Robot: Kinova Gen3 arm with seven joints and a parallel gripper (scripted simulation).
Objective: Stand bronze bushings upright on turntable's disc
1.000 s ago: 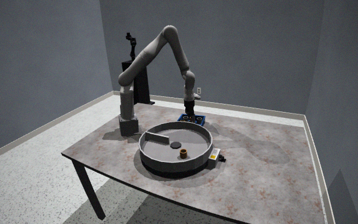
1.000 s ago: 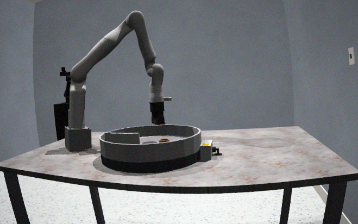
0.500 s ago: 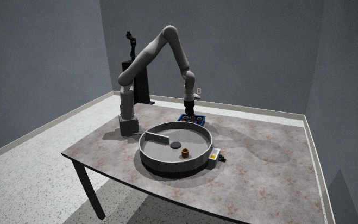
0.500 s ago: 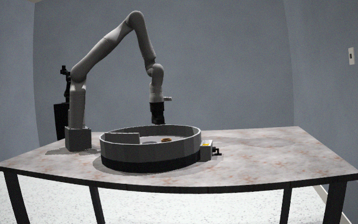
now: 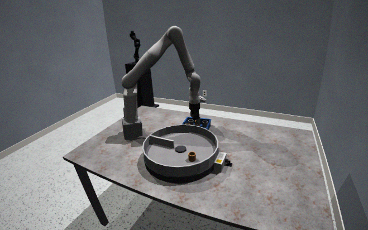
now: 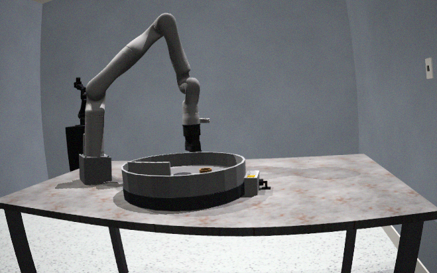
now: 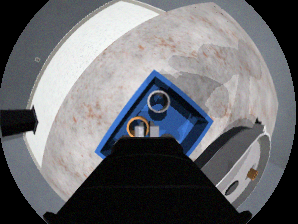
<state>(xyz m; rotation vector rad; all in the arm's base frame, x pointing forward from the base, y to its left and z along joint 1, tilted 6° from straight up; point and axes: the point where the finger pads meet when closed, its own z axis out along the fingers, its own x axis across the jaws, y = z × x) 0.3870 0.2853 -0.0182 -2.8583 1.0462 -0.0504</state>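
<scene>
My hand is 20 mm to the left of the blue crate and 20 mm above it. Round my hand: grey turntable disc (70 mm ahead, 370 mm to the right, 10 mm above).
</scene>
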